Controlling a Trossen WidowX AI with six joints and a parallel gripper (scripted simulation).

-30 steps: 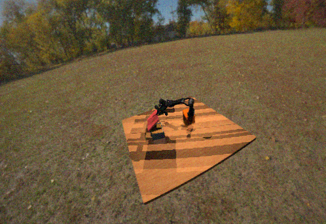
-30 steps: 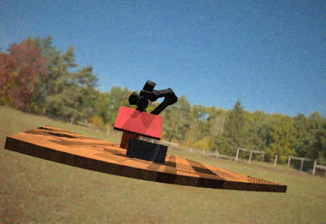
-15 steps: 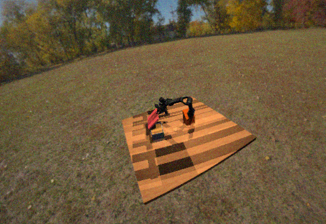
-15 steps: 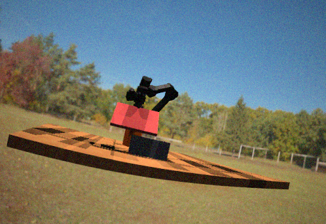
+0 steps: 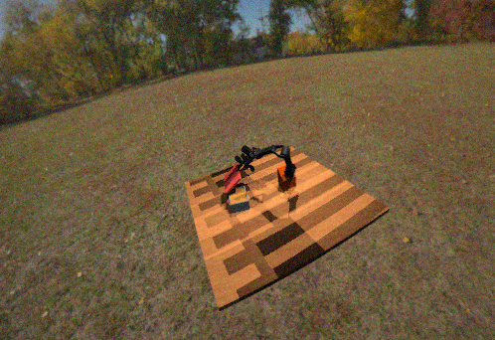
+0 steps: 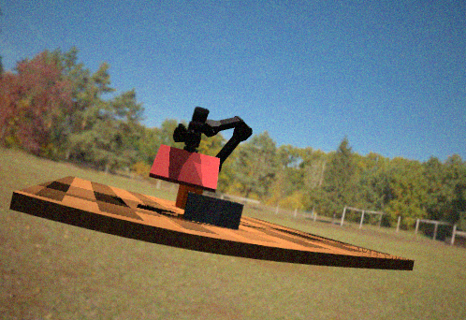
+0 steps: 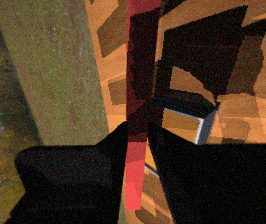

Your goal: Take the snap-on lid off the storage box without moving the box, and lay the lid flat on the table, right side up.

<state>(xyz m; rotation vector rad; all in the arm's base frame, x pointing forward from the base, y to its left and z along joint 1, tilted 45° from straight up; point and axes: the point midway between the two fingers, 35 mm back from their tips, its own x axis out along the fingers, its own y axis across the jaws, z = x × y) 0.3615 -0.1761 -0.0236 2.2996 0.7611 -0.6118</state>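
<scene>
Right now the red lid is 60 mm ahead of my gripper tip, 50 mm below it and 20 mm to the right of it. Round my gripper tip: blue-grey storage box (190 mm below, 110 mm to the left, 70 mm ahead).
</scene>
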